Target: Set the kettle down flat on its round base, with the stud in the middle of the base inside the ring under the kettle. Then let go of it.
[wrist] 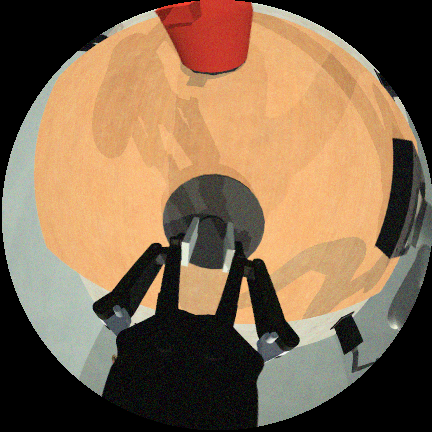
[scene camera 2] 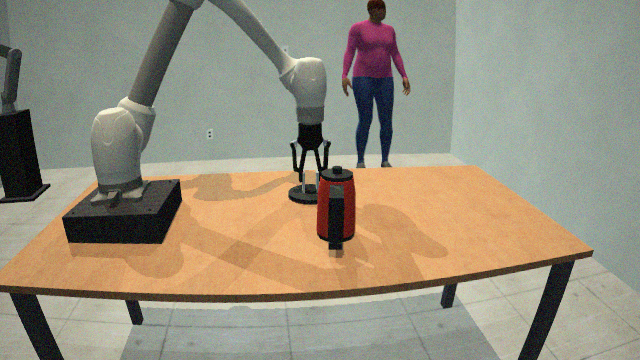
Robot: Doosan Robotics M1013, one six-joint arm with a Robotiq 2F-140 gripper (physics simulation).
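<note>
The red kettle (scene camera 2: pixel 325 215) (wrist: pixel 215 45) with a black lid stands upright on the table, apart from its base, its black handle towards the scene camera. In the scene view it hides part of the dark round base (scene camera 2: pixel 297 195) (wrist: pixel 225 188), which lies flat farther back. My gripper (scene camera 2: pixel 310 188) (wrist: pixel 211 229) points straight down over the base. Its two pale finger pads are down at the base, one on each side of the stud (wrist: pixel 212 221), and look shut on it. The ring under the kettle is hidden.
The wooden table (scene camera 2: pixel 450 225) (wrist: pixel 310 210) carries the arm's black mounting block (scene camera 2: pixel 117 227) (wrist: pixel 396 195) at the left in the scene view. A person in a pink top (scene camera 2: pixel 374 50) stands behind the table. Another arm stands on a black pedestal (scene camera 2: pixel 19 155) at far left.
</note>
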